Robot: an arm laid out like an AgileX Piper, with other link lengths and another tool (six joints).
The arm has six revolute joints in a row. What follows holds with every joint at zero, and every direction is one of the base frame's.
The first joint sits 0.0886 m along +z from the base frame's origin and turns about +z.
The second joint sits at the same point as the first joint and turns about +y.
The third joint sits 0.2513 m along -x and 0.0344 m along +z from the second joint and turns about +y.
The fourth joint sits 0.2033 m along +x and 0.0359 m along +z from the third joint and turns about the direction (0.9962, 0, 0.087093).
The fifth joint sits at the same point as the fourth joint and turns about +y.
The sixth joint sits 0.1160 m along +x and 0.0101 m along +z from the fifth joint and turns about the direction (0.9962, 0, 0.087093).
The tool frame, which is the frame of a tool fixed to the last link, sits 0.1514 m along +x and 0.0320 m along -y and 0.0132 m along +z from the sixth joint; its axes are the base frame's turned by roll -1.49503, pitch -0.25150 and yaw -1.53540 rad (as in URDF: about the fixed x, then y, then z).
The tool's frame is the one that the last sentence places.
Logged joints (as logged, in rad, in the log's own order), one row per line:
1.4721 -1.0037 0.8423 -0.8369 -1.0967 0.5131
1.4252 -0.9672 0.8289 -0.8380 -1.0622 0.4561
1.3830 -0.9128 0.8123 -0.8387 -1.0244 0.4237
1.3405 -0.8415 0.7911 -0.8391 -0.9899 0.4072
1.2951 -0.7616 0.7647 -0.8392 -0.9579 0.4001
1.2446 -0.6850 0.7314 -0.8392 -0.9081 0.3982
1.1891 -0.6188 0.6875 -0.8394 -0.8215 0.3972
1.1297 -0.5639 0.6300 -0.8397 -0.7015 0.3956
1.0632 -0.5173 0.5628 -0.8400 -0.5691 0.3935
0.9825 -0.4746 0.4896 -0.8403 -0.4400 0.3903
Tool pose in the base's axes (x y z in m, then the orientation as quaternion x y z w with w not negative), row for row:
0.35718 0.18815 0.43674 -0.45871 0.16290 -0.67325 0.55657
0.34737 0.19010 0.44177 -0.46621 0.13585 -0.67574 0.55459
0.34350 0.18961 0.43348 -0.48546 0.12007 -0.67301 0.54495
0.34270 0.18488 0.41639 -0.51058 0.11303 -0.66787 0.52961
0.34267 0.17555 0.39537 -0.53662 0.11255 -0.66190 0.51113
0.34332 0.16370 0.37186 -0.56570 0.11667 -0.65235 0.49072
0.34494 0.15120 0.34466 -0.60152 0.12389 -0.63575 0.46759
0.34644 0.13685 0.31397 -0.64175 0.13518 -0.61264 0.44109
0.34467 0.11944 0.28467 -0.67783 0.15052 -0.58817 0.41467
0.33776 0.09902 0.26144 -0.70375 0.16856 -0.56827 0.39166
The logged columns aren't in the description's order. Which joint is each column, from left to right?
Columns, left to right: joint 2, joint 3, joint 1, joint 6, joint 5, joint 4.
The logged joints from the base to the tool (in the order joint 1, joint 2, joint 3, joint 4, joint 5, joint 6), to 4 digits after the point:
0.8423 1.4721 -1.0037 0.5131 -1.0967 -0.8369
0.8289 1.4252 -0.9672 0.4561 -1.0622 -0.8380
0.8123 1.3830 -0.9128 0.4237 -1.0244 -0.8387
0.7911 1.3405 -0.8415 0.4072 -0.9899 -0.8391
0.7647 1.2951 -0.7616 0.4001 -0.9579 -0.8392
0.7314 1.2446 -0.6850 0.3982 -0.9081 -0.8392
0.6875 1.1891 -0.6188 0.3972 -0.8215 -0.8394
0.6300 1.1297 -0.5639 0.3956 -0.7015 -0.8397
0.5628 1.0632 -0.5173 0.3935 -0.5691 -0.8400
0.4896 0.9825 -0.4746 0.3903 -0.4400 -0.8403

